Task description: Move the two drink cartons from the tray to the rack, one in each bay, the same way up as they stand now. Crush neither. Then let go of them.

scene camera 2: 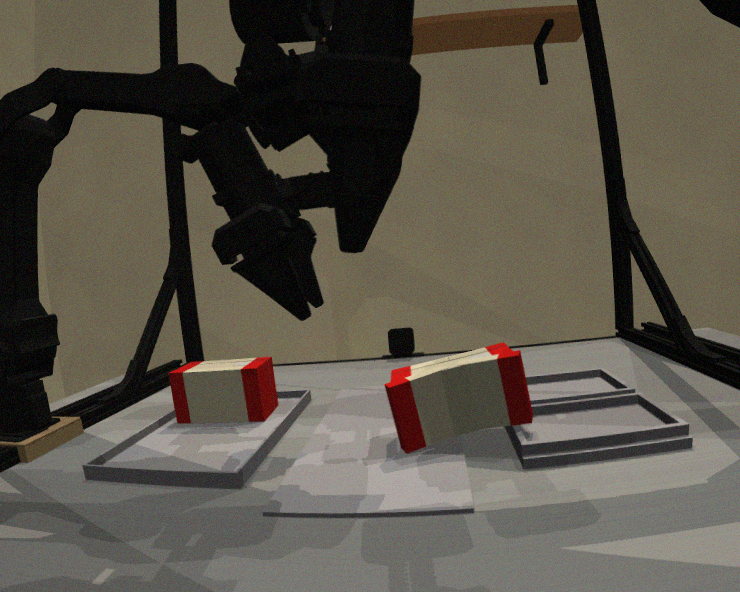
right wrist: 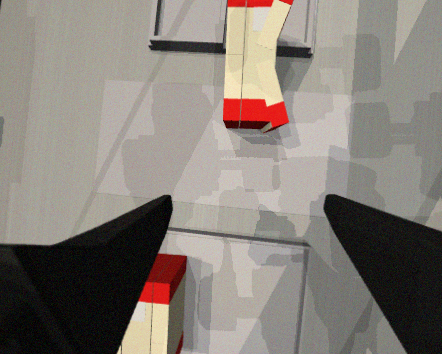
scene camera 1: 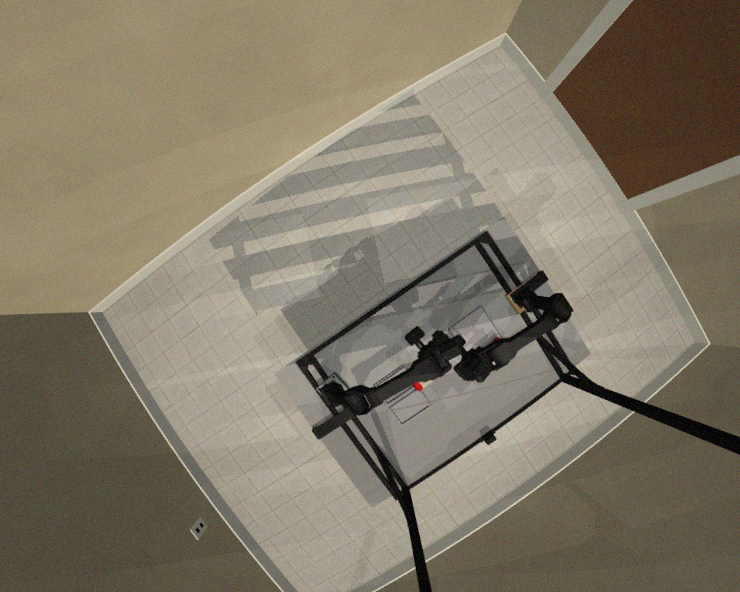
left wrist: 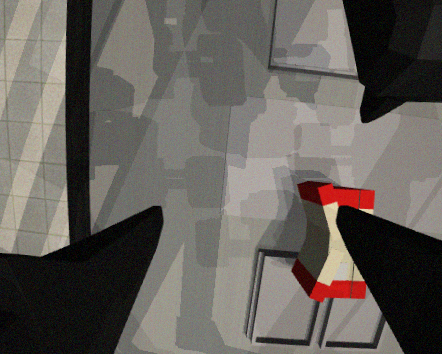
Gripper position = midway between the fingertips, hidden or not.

Observation:
The left gripper (scene camera 2: 353, 252) is open, holding nothing. The right gripper (scene camera 2: 313, 311) is open, holding nothing. Also in view: a pale mat (scene camera 2: 353, 466) and a flat tray (scene camera 2: 224, 455).
The left gripper is seen too in the left wrist view (left wrist: 249, 214). The right gripper also shows in the right wrist view (right wrist: 247, 201) and in the left wrist view (left wrist: 424, 117). The pale mat is seen too in the right wrist view (right wrist: 156, 139), in scene camera 1 (scene camera 1: 451, 389) and in the left wrist view (left wrist: 273, 145).

